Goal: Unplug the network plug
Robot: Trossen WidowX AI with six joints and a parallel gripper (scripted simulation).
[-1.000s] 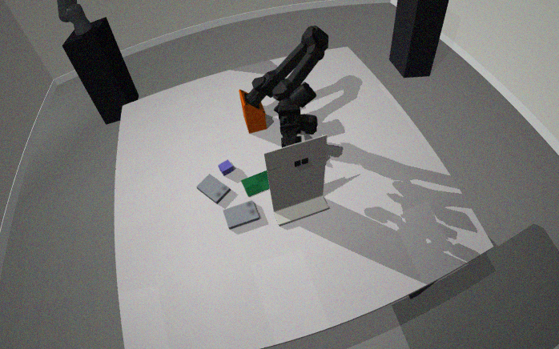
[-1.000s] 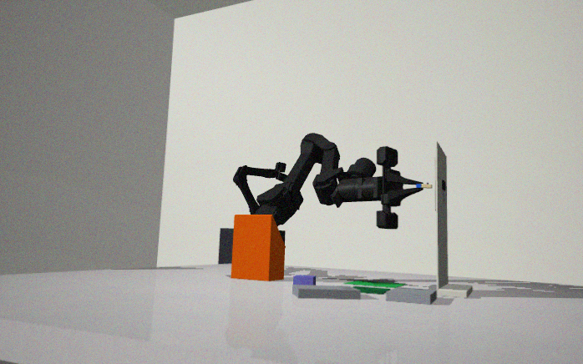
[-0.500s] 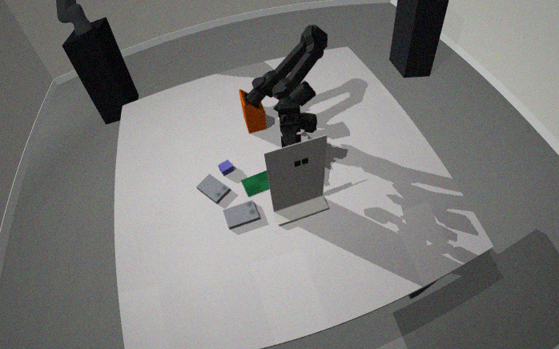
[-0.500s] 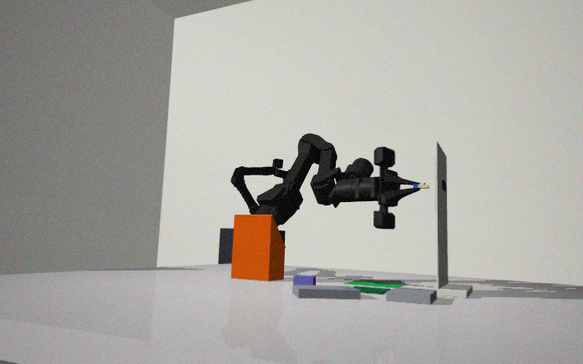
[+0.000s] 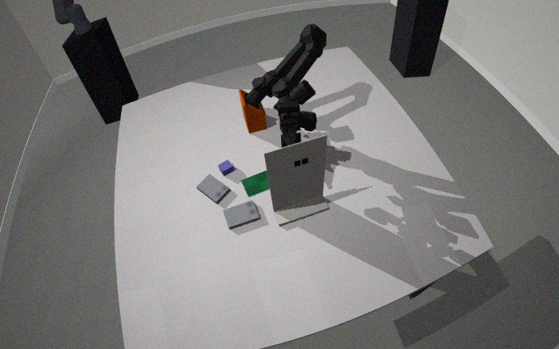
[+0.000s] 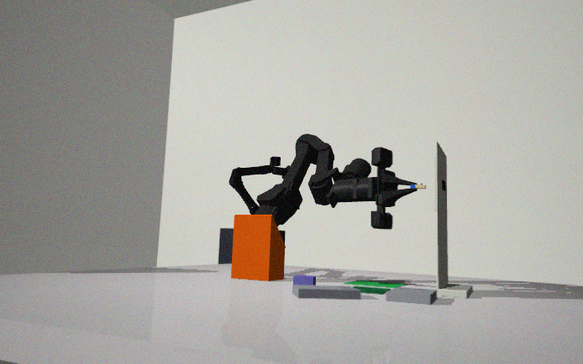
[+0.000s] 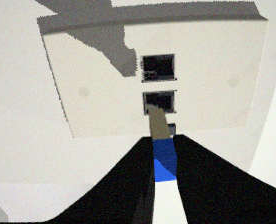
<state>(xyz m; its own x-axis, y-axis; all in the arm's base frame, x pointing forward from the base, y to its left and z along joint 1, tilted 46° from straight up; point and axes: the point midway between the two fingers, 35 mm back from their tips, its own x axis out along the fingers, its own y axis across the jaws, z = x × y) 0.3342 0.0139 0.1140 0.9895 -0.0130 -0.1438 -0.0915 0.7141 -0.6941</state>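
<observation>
My gripper tip is 220 mm above the green marked square, 110 mm past it and 40 mm to the right of it. The rest, counted from my gripper tip: network plug right at my gripper tip; then upright panel 90 mm below, 60 mm ahead, 10 mm to the left.
</observation>
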